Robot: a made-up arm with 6 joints.
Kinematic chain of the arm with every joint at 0, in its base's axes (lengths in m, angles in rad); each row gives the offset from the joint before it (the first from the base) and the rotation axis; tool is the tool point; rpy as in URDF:
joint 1: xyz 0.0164 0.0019 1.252 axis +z
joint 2: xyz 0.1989 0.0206 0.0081 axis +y
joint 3: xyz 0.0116 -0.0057 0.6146 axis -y
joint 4: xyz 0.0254 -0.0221 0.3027 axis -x
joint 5: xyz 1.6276 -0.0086 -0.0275 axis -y
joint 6: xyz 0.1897 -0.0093 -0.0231 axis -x
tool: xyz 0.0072 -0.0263 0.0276 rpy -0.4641 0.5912 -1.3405
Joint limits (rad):
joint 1: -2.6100..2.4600
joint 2: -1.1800..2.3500
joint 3: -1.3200..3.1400
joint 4: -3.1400..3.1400
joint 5: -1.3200..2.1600
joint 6: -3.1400..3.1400
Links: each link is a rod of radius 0.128 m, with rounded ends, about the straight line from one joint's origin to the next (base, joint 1, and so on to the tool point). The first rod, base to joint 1, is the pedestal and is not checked.
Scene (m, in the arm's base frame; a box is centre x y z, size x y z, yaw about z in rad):
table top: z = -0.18
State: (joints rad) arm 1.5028 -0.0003 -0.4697 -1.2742 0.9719 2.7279
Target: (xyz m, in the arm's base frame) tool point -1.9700 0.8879 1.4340
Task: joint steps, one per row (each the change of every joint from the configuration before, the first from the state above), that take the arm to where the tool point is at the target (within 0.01 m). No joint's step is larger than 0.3 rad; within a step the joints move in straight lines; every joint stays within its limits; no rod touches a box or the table.
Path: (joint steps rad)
1: -0.2472 -0.1475 0.2822 0.0237 0.0214 -0.0068
2: -0.2472 -0.1474 0.2821 0.0236 0.0215 -0.0068
3: -0.2471 -0.1475 0.2822 0.0237 0.0214 -0.0067
4: -0.2472 -0.1474 0.2822 0.0236 0.0215 -0.0068
5: -0.2472 -0.1475 0.2822 0.0237 0.0214 -0.0068
6: -0.2472 -0.1475 0.2821 0.0237 0.0214 -0.0068
7: -0.2472 -0.1474 0.2822 0.0236 0.0215 -0.0068
8: -0.2471 -0.1475 0.2822 0.0237 0.0214 -0.0067

